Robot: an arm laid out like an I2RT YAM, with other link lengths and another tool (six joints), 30 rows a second.
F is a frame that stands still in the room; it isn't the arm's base.
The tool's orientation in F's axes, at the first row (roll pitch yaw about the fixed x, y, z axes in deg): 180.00, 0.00, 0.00
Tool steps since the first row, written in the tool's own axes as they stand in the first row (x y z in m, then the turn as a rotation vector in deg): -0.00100, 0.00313, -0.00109, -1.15, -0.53, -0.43; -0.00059, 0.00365, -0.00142, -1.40, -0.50, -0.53; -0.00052, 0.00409, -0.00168, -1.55, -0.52, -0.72; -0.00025, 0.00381, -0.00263, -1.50, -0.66, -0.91; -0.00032, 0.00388, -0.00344, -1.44, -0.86, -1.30; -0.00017, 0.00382, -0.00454, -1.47, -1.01, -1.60
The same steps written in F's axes. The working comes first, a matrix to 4 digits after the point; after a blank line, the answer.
The tool's axes in the first row as the columns of a matrix, in F's axes (used below as rounded here):
1.0000, 0.0000, 0.0000
0.0000, -1.0000, 0.0000
0.0000, 0.0000, -1.0000

-0.00100, -0.00313, 0.00109, -1.15, 0.53, 0.43; -0.00059, -0.00365, 0.00142, -1.40, 0.50, 0.53; -0.00052, -0.00409, 0.00168, -1.55, 0.52, 0.72; -0.00025, -0.00381, 0.00263, -1.50, 0.66, 0.91; -0.00032, -0.00388, 0.00344, -1.44, 0.86, 1.30; -0.00017, -0.00382, 0.00454, -1.47, 1.01, 1.60
